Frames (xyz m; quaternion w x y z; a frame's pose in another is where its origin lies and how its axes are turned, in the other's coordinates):
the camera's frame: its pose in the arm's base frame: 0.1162 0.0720 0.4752 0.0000 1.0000 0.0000 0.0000
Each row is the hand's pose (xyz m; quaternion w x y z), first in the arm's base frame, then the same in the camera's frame.
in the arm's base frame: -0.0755 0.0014 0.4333 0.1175 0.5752 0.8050 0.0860
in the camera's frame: -0.1917 0.0706 0.0419 0.5752 -0.1175 0.0860 -0.8050
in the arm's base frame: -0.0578 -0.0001 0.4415 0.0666 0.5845 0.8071 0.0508
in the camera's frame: -0.1740 0.0721 0.0337 0.5845 -0.0666 0.0508 -0.8071
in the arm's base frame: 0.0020 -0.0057 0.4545 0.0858 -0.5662 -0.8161 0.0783
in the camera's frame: -0.1142 0.0777 0.0207 0.5662 0.0858 -0.0783 -0.8161
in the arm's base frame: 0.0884 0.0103 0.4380 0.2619 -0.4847 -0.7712 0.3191
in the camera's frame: -0.0278 0.0617 0.0372 0.4847 0.2619 -0.3191 -0.7712
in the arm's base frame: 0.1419 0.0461 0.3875 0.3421 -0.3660 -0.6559 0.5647
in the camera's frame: 0.0257 0.0259 0.0877 0.3660 0.3421 -0.5647 -0.6559
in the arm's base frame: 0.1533 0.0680 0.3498 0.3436 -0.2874 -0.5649 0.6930
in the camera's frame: 0.0371 0.0040 0.1254 0.2874 0.3436 -0.6930 -0.5649
